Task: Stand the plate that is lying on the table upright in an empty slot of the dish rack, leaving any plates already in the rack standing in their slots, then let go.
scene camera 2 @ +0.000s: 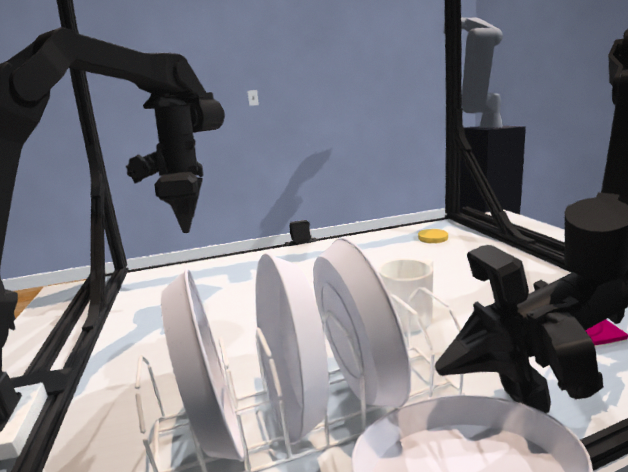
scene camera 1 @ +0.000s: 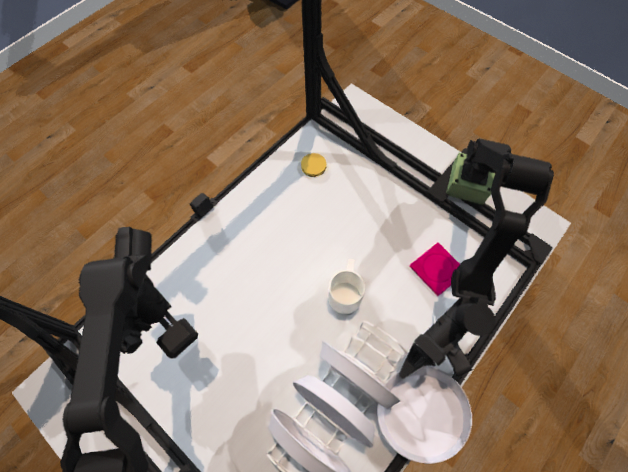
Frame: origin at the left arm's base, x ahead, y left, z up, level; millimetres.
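Seen in the pictures: left gripper, fingertip midpoint: [scene camera 2: 436,370] [scene camera 1: 400,377]; right gripper, fingertip midpoint: [scene camera 2: 188,225] [scene camera 1: 168,320]; left arm's base, origin of the base link: [scene camera 1: 474,172].
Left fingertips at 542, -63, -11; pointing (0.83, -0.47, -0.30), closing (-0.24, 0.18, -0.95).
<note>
Offsets run from my left fingertips to a thing's top centre, as dx, dy, dz. "spot": to the spot under its first point.
A loose pale plate [scene camera 1: 426,418] [scene camera 2: 482,449] lies face up beside the rack, across the table edge in scene camera 1. The wire dish rack {spot: +131, -98, +39} [scene camera 2: 267,352] holds three upright, slightly leaning plates: one plate {+31, -88, +124} [scene camera 1: 357,373] [scene camera 2: 383,329] nearest the loose plate, a middle plate {+100, -110, +124} [scene camera 1: 337,413] [scene camera 2: 304,350] and a far plate {+184, -139, +124} [scene camera 1: 304,444] [scene camera 2: 185,350]. My left gripper [scene camera 1: 404,373] [scene camera 2: 440,368] is shut and empty, its tips at the loose plate's rim in scene camera 1; contact is unclear. My right gripper [scene camera 1: 154,342] [scene camera 2: 186,228] is open and empty, high above the table, away from the rack.
A cream mug {spot: -140, -155, -60} [scene camera 1: 346,299] [scene camera 2: 406,279] stands behind the rack. A pink square {spot: -288, +28, -61} [scene camera 1: 434,266] [scene camera 2: 606,332] lies near the left arm. A yellow disc {-481, -352, -56} [scene camera 1: 313,164] [scene camera 2: 433,235] lies at the far corner. Black frame posts {spot: -639, -408, +151} [scene camera 1: 311,60] [scene camera 2: 452,101] and rails border the table.
</note>
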